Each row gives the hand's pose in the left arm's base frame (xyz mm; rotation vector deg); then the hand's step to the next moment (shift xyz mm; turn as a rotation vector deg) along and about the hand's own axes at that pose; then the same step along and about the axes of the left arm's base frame.
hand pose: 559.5 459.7 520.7 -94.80 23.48 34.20
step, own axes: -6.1 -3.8 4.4 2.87 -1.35 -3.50
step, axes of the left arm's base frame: -3.4 4.6 6.2 3.62 -3.03 -0.28
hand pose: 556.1 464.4 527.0 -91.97 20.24 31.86
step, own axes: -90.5 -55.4 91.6 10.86 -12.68 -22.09
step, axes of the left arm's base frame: -58.9 88.2 91.7 19.01 -19.32 5.66
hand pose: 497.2 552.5 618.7 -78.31 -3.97 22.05
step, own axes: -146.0 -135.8 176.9 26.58 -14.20 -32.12
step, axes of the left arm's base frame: -153.4 100.8 193.3 36.77 -24.14 2.27
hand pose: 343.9 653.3 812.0 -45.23 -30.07 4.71
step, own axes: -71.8 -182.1 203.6 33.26 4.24 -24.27
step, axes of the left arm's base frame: -182.1 -14.3 215.4 41.06 -4.18 -3.17
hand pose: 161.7 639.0 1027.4 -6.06 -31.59 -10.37
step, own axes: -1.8 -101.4 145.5 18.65 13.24 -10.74
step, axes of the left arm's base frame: -96.0 -77.4 127.5 23.72 8.71 0.10
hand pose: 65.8 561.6 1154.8 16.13 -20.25 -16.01
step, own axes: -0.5 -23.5 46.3 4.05 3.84 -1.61
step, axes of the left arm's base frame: -23.0 -31.7 34.1 5.09 2.62 0.98
